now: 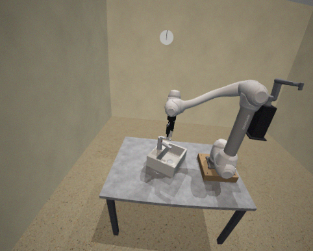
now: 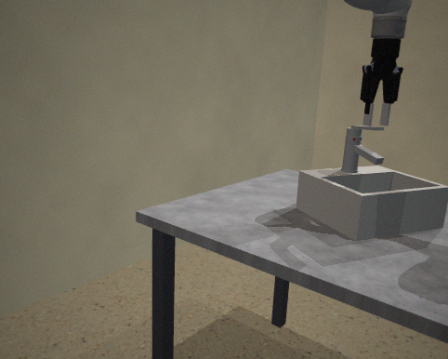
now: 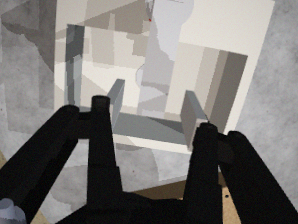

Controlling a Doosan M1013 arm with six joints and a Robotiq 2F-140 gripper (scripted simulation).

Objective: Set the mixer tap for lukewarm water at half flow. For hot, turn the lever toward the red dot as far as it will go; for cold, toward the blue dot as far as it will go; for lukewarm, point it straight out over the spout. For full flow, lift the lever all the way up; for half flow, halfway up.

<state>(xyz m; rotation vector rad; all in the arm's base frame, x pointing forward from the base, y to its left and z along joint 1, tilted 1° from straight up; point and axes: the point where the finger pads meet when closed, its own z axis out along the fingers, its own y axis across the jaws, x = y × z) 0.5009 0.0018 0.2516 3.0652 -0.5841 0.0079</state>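
My hand is 3 cm short of the lever, 1 cm to the left of it and 4 cm above it. From my hand the other things lie so: grey mixer tap: 6 cm ahead, 2 cm to the right, 9 cm below; then white basin: 3 cm behind, 1 cm to the left, 28 cm below.
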